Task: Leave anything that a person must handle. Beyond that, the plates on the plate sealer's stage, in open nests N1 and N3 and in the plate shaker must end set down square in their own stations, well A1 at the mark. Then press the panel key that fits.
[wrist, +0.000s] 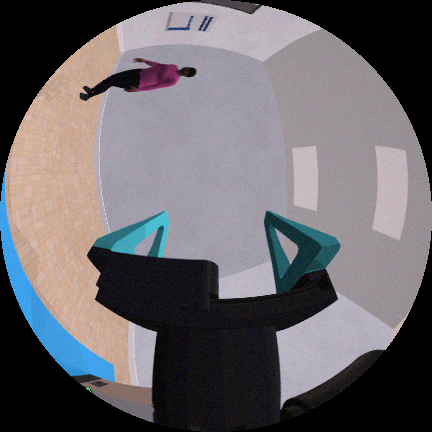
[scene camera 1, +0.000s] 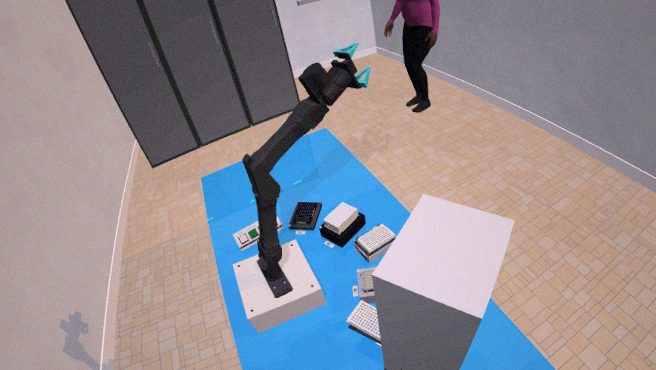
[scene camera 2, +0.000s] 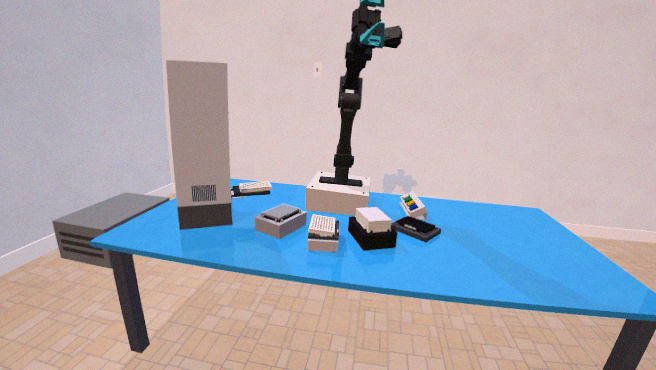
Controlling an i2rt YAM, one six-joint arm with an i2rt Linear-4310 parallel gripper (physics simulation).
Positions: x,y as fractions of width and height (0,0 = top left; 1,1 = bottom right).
The gripper (scene camera 1: 0.55,0.15) is open and holds nothing. Further things: a grey-white cabinet (scene camera 1: 0.66,0.78).
The gripper is seen too in the wrist view (wrist: 0.50,0.50). The grey-white cabinet also shows in scene camera 2 (scene camera 2: 0.30,0.25).
